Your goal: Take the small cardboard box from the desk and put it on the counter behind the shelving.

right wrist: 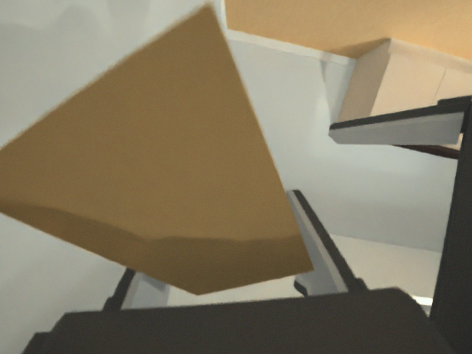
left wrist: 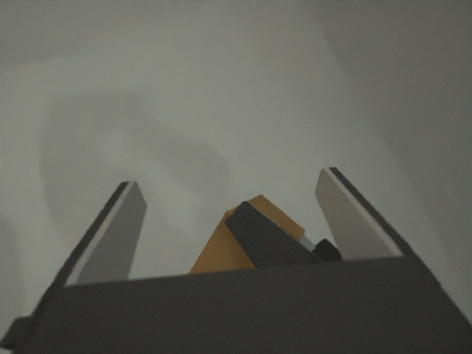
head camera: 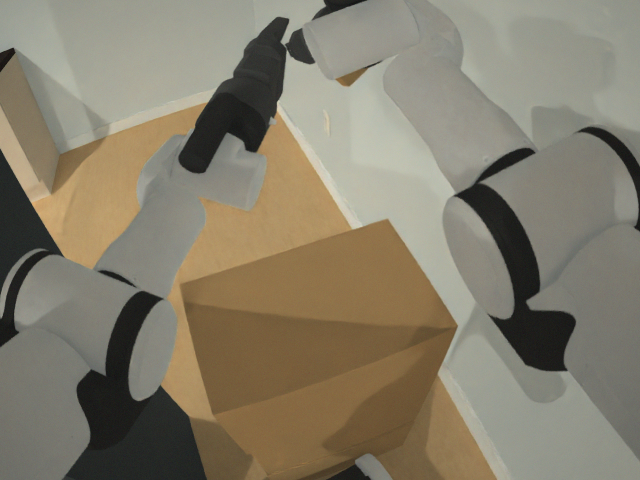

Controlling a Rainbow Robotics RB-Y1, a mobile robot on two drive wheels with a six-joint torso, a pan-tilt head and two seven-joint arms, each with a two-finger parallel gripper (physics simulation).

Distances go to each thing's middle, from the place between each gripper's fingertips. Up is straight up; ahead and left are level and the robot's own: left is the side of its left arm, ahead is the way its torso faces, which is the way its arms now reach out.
My left hand is 90 mm to the left of the small cardboard box (right wrist: 159,164), 20 mm past it and 10 mm above it.
The small cardboard box is 3 cm behind my right hand, 2 cm to the right of it and 2 cm below it.
